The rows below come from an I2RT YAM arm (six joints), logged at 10 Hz.
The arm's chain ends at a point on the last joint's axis. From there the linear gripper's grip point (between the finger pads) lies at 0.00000 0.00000 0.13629 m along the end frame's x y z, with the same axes.
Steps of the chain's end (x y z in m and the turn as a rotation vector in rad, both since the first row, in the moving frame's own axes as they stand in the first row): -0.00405, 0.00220, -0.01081, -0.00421, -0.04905, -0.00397; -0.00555, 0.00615, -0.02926, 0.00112, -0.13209, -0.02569; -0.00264, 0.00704, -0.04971, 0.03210, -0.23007, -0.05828; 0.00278, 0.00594, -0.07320, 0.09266, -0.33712, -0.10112; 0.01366, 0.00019, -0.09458, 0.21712, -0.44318, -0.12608; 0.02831, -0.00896, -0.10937, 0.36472, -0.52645, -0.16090; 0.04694, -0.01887, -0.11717, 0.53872, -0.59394, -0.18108; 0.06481, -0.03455, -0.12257, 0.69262, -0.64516, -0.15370
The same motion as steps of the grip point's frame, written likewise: -0.01073, 0.00279, -0.01098, -0.00421, -0.04905, -0.00397; -0.02350, 0.00623, -0.03045, 0.00112, -0.13209, -0.02569; -0.03382, 0.00362, -0.05337, 0.03210, -0.23007, -0.05828; -0.04279, -0.00411, -0.08144, 0.09266, -0.33712, -0.10112; -0.04599, -0.02441, -0.11082, 0.21712, -0.44318, -0.12608; -0.04219, -0.04957, -0.13632, 0.36472, -0.52645, -0.16090; -0.03148, -0.07737, -0.15857, 0.53872, -0.59394, -0.18108; -0.01696, -0.10888, -0.17909, 0.69262, -0.64516, -0.15370
